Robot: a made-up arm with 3 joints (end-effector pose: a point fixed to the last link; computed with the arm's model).
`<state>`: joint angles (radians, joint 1 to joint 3).
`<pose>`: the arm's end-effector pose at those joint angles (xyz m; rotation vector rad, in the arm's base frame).
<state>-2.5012 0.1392 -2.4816</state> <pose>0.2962 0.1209 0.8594 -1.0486 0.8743 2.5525</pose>
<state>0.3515 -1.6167 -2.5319</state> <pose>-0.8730 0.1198 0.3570 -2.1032 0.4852 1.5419</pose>
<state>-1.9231 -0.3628 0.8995</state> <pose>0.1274 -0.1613 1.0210 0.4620 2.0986 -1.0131</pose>
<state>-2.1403 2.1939 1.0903</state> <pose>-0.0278 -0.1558 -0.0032 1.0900 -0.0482 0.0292</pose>
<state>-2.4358 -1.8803 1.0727</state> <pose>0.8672 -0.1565 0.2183 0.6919 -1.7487 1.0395</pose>
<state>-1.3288 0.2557 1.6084</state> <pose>-0.5842 -0.1172 0.6271 1.4374 0.8233 -0.8549</pose>
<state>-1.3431 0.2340 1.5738</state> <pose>-0.5734 -0.1207 0.6498 1.3955 0.8618 -0.8644</pose>
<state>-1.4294 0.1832 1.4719</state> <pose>-0.5149 -0.1304 0.7303 1.2628 1.0019 -0.9074</pose>
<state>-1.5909 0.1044 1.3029</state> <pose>-0.3817 -0.1439 0.8488 1.0411 1.2549 -0.9569</pose>
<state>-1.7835 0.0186 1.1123</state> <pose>-0.1917 -0.1548 0.9400 0.7974 1.5595 -0.9694</pose>
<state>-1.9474 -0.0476 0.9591</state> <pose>-0.0176 -0.1601 0.9711 0.6102 1.8175 -0.9452</pose>
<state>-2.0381 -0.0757 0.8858</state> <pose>0.0753 -0.1615 0.9696 0.5223 1.9506 -0.9252</pose>
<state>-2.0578 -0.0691 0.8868</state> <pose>0.0871 -0.1615 0.9669 0.5180 1.9620 -0.9318</pose>
